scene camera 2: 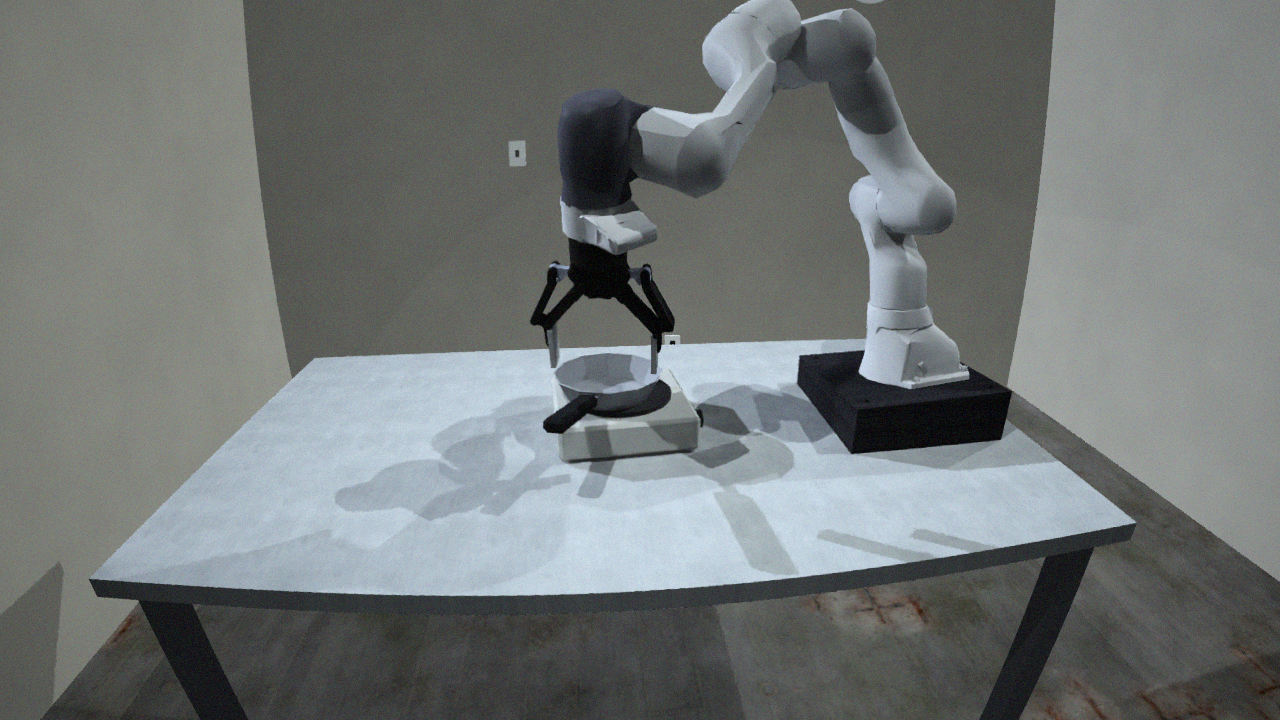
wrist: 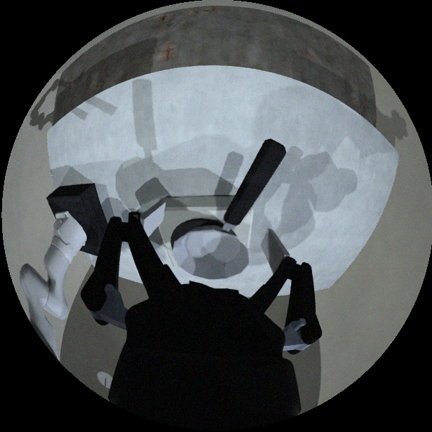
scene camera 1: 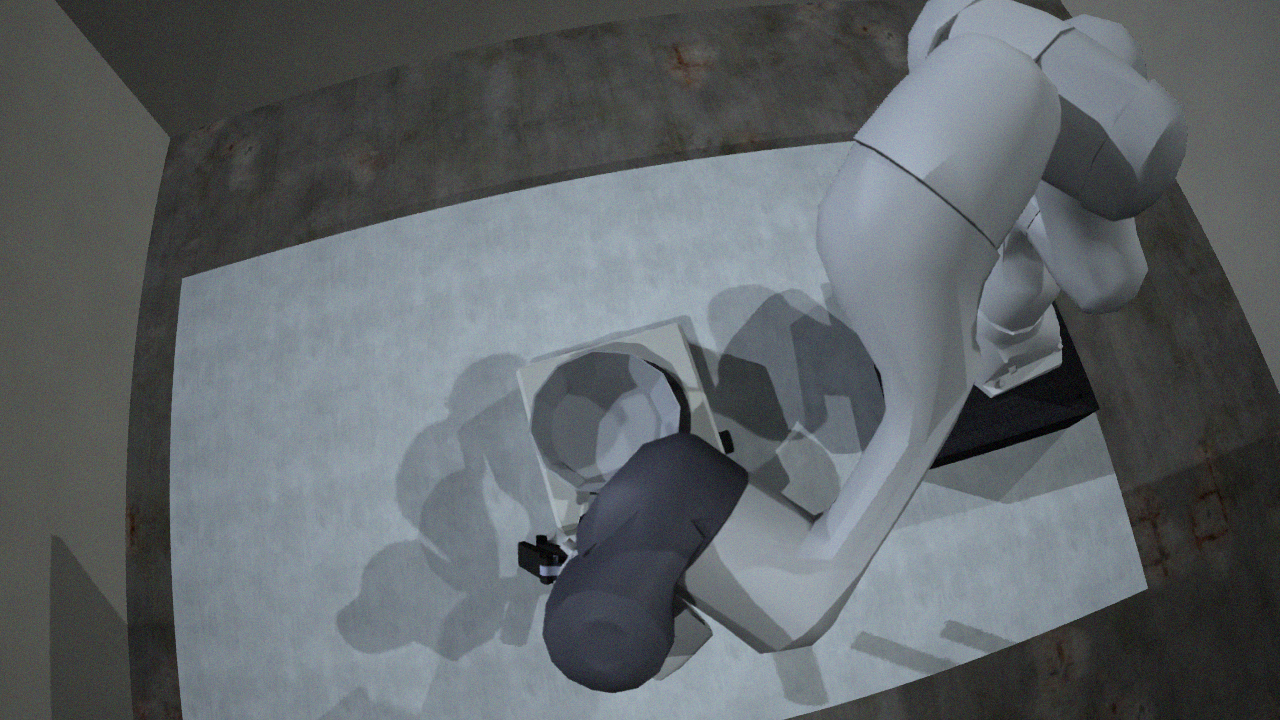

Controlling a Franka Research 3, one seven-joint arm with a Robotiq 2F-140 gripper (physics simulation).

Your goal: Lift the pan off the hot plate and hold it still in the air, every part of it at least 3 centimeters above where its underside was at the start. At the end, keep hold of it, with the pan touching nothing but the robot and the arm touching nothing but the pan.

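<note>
The grey pan (scene camera 1: 595, 407) (scene camera 2: 608, 376) (wrist: 215, 252) sits upright on the pale hot plate (scene camera 1: 673, 338) (scene camera 2: 662, 436) (wrist: 195, 201). Its black handle (scene camera 2: 570, 414) (wrist: 255, 182) points toward the table's front edge in scene camera 2; the arm mostly hides it in scene camera 1. My gripper (scene camera 2: 604, 368) (wrist: 215, 224) points down, open and empty. In scene camera 2 its fingertips appear left and right of the bowl, close to rim height; in the wrist view the bowl shows between the two fingers. The exact gap to the pan is unclear.
A black knob (scene camera 1: 725, 441) (scene camera 2: 699, 417) sticks out of the hot plate's right side. The arm's black base block (scene camera 1: 1011, 420) (scene camera 2: 930, 428) (wrist: 75, 195) stands to the right on the pale table (scene camera 1: 313, 358) (scene camera 2: 447, 555). The arm reaches over from there.
</note>
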